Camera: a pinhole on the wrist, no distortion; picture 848 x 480 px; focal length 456.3 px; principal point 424.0 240.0 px. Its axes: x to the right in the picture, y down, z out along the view. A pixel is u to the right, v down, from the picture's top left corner.
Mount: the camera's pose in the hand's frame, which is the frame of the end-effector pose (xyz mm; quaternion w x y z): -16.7 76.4 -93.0 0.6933 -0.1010 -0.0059 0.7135
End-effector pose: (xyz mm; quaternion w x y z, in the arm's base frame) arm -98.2 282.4 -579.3 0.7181 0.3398 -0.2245 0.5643
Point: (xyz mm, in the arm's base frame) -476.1 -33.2 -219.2
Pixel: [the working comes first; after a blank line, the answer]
In the camera's frame: 253.8 -58.2 582.3

622.9 194.4
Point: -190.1 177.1 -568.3
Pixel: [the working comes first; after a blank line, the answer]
In the camera's frame: -21.5 42.4 179.9

369.5 347.6
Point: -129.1 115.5 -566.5
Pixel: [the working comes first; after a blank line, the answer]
In the camera's frame: -93.8 60.4 224.2

233.2 363.0
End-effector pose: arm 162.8 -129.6 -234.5 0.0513 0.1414 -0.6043 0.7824
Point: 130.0 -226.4 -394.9
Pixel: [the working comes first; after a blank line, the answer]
In the camera's frame: 86.0 -36.7 153.3

680.0 130.7
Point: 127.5 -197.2 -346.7
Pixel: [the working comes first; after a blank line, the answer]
In the camera's frame: 36.6 -45.4 127.4

555.3 77.5
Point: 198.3 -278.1 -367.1
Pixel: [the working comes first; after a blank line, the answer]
In the camera's frame: 48.8 6.5 223.0

523.8 253.4
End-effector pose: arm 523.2 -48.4 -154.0 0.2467 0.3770 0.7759 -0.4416
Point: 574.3 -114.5 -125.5
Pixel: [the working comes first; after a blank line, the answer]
In the camera's frame: -88.3 39.7 135.9

127.4 373.3
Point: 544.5 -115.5 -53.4
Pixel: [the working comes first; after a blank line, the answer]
In the camera's frame: -142.5 81.2 98.1

outside the picture
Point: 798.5 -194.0 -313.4
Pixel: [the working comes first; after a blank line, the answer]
In the camera's frame: 134.4 32.1 341.4

603.6 282.9
